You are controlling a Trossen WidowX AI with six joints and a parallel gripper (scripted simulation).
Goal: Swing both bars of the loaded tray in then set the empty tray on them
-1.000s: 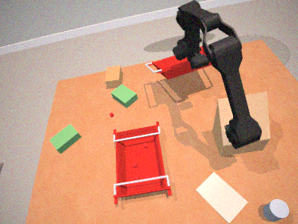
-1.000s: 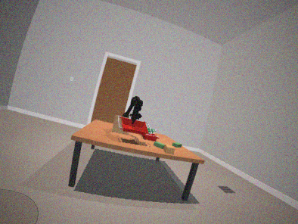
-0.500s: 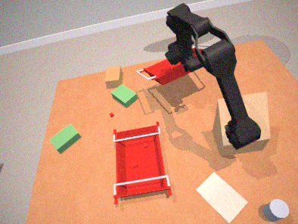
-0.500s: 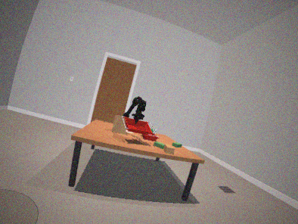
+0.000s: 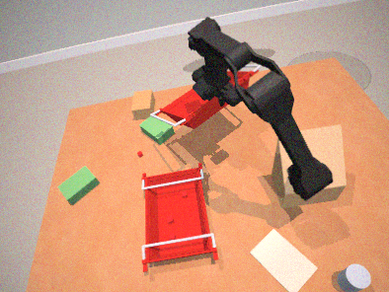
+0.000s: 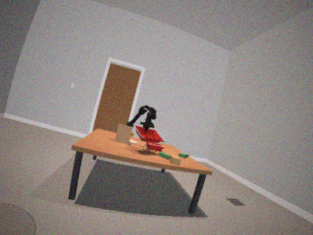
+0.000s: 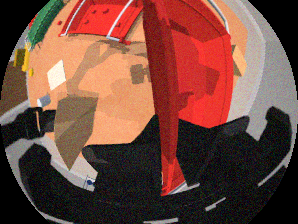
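Right now my gripper tip is 4 cm short of the red tray and 7 cm to the left of it. From my gripper tip the other things lie so: tan block 27 cm ahead, 31 cm to the right, 17 cm below; tiny red cube 32 cm ahead, 5 cm to the right, 19 cm below; white sheet 3 cm behind, 44 cm to the left, 20 cm below.
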